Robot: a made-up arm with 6 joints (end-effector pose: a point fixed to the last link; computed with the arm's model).
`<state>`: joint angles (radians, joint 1 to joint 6).
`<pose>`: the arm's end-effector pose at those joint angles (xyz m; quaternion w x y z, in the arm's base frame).
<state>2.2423 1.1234 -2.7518 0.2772 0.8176 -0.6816</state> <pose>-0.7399 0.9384 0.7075 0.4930 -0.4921 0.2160 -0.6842</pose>
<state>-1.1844 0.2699 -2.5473 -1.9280 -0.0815 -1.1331</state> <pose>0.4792 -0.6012 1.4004 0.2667 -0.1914 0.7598 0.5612</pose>
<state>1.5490 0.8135 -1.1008 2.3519 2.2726 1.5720</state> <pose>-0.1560 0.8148 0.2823 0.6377 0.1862 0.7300 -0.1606</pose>
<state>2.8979 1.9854 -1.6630 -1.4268 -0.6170 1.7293</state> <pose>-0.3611 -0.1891 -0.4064 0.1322 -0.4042 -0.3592 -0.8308</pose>
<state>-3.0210 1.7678 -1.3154 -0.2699 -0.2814 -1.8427</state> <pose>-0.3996 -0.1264 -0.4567 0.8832 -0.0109 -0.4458 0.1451</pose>
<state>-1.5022 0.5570 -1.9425 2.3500 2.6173 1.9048</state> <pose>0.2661 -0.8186 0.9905 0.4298 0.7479 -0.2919 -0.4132</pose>
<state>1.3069 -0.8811 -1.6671 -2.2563 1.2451 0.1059</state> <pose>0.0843 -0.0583 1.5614 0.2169 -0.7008 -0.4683 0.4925</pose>
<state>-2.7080 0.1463 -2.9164 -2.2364 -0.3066 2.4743</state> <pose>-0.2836 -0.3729 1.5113 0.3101 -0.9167 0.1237 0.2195</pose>
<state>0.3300 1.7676 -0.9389 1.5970 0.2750 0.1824</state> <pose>-0.0269 -0.1024 -0.2881 0.9816 -0.1372 0.0603 -0.1181</pose>
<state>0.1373 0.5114 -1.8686 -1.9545 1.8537 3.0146</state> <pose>1.0303 -0.0720 0.8787 0.0839 -0.7043 -0.6774 -0.1950</pose>
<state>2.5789 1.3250 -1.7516 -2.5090 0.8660 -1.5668</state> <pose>-0.7850 0.4662 -0.1580 0.5372 0.7056 -0.3533 0.2978</pose>
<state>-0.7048 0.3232 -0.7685 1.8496 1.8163 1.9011</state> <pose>0.7056 -0.2817 0.3547 0.2860 0.4677 0.3131 -0.7755</pose>
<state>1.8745 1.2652 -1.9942 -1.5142 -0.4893 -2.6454</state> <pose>-0.5292 0.8446 0.1509 0.7747 0.5258 -0.1422 0.3213</pose>
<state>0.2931 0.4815 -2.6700 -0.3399 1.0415 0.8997</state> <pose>0.8889 0.2249 1.2854 0.5385 -0.0962 -0.7914 0.2730</pose>
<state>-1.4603 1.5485 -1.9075 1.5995 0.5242 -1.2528</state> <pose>0.0923 -0.8283 -0.3105 0.7444 -0.1695 -0.6136 -0.2019</pose>
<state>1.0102 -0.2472 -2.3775 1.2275 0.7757 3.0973</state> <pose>0.1562 0.2560 1.6643 0.6410 0.6043 0.2822 -0.3799</pose>
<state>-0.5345 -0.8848 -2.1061 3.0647 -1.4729 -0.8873</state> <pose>-0.0429 0.0660 1.2019 0.2190 -0.0737 -0.7929 -0.5639</pose>
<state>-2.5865 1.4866 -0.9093 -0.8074 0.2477 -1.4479</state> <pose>-0.1198 -0.2076 -0.3459 0.6451 0.2481 -0.6408 0.3343</pose>
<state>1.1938 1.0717 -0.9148 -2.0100 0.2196 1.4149</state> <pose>0.0625 0.4021 -0.1652 0.0766 0.2814 0.0067 0.9565</pose>
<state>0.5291 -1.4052 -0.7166 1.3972 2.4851 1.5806</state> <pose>-0.1226 0.1935 0.9599 0.7972 0.5046 0.0347 0.3296</pose>
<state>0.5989 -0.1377 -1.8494 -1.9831 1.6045 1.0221</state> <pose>0.5972 0.1857 1.3803 0.4103 -0.7267 -0.4564 0.3086</pose>
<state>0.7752 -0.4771 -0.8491 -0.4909 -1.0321 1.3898</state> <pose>0.2790 0.4227 1.1090 0.0230 -0.4686 0.8693 -0.1555</pose>
